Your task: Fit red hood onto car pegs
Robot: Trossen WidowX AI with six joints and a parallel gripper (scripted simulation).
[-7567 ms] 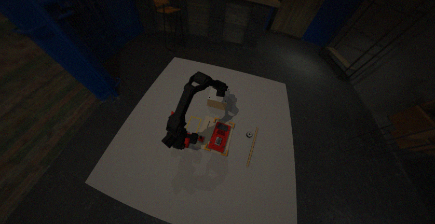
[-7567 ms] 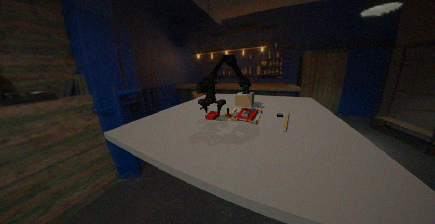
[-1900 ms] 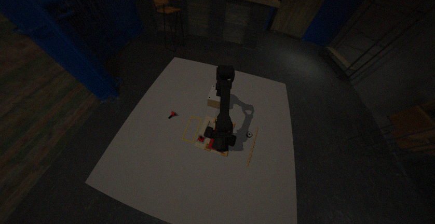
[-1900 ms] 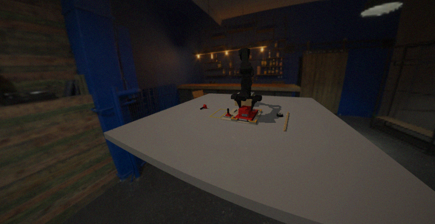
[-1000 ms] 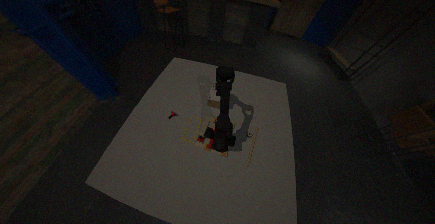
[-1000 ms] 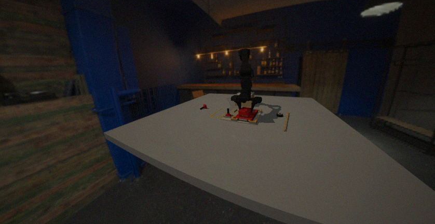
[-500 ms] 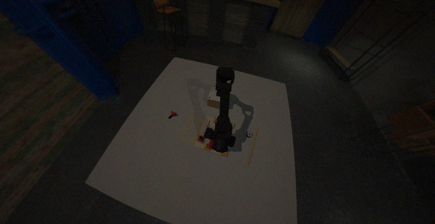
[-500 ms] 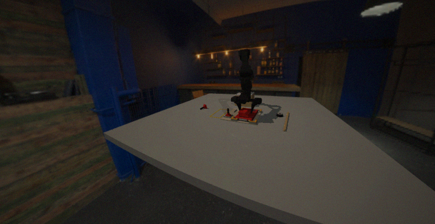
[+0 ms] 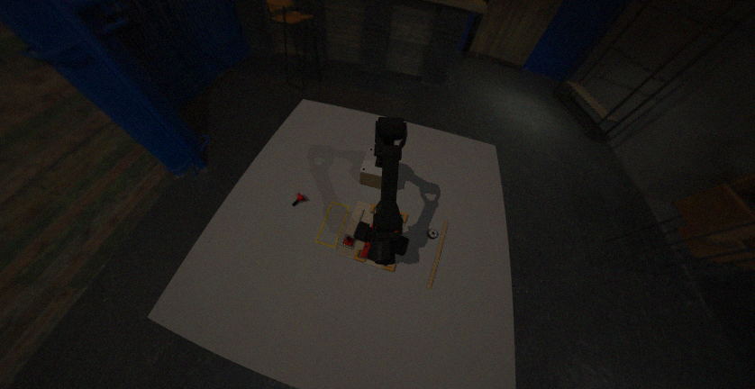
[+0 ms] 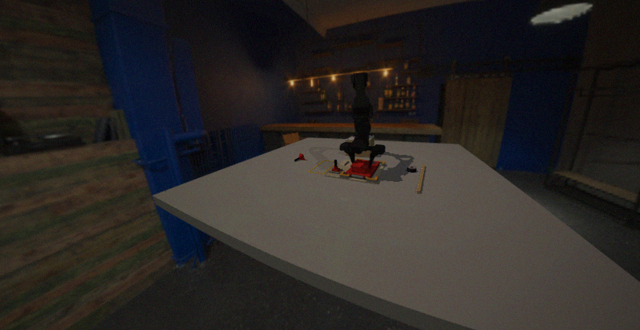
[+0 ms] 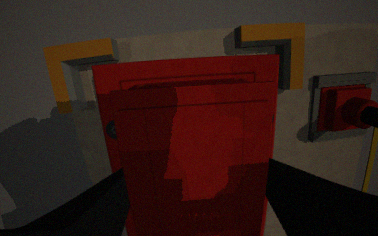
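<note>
The red hood lies 10 mm above my gripper tip. Also, from my gripper tip: thin wooden stick 10 mm behind, 250 mm to the left, 30 mm below; small wheel 90 mm behind, 220 mm to the left, 30 mm below.
</note>
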